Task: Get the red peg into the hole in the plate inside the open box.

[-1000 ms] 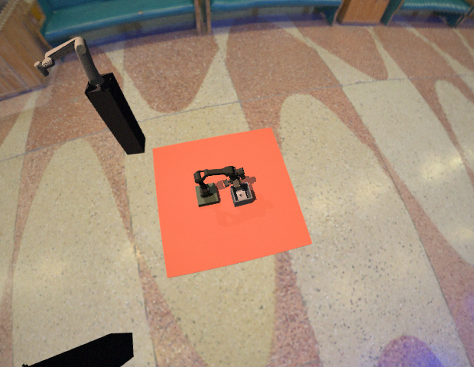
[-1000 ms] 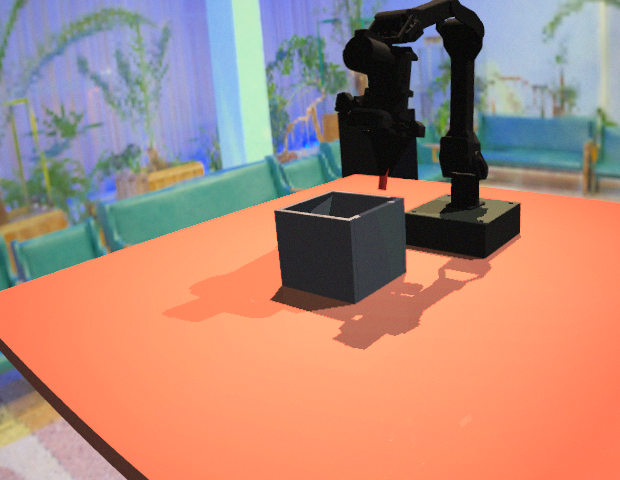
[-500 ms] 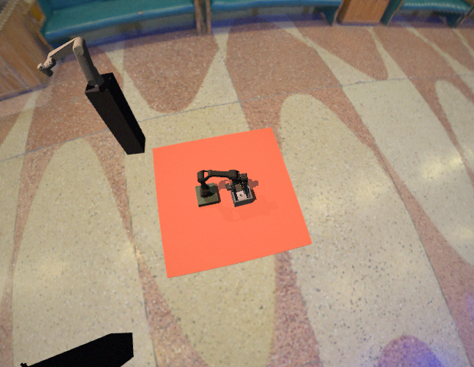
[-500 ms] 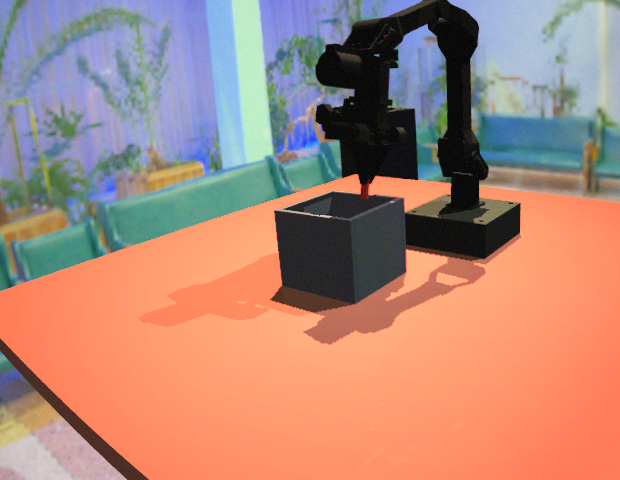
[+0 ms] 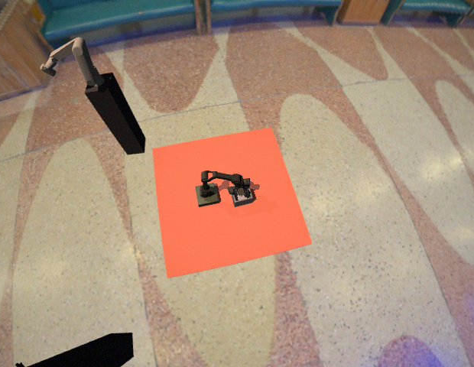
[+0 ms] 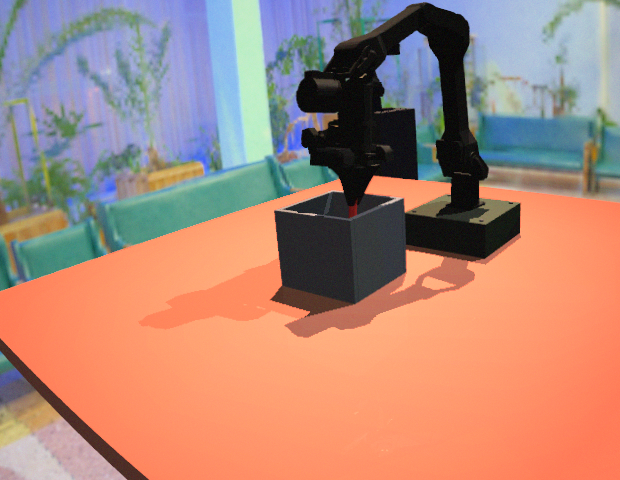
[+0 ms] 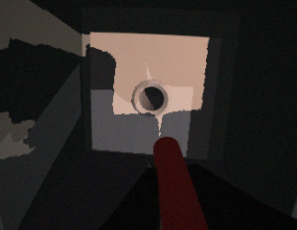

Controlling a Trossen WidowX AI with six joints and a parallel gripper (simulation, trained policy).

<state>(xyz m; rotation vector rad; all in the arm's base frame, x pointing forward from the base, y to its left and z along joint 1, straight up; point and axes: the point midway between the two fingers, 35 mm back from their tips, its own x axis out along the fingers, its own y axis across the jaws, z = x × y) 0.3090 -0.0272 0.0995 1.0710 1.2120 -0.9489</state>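
Right now my gripper tip is 20 mm below the red peg. From my gripper tip the other things lie so: pale plate: 20 mm ahead, 10 mm to the right, 90 mm below.
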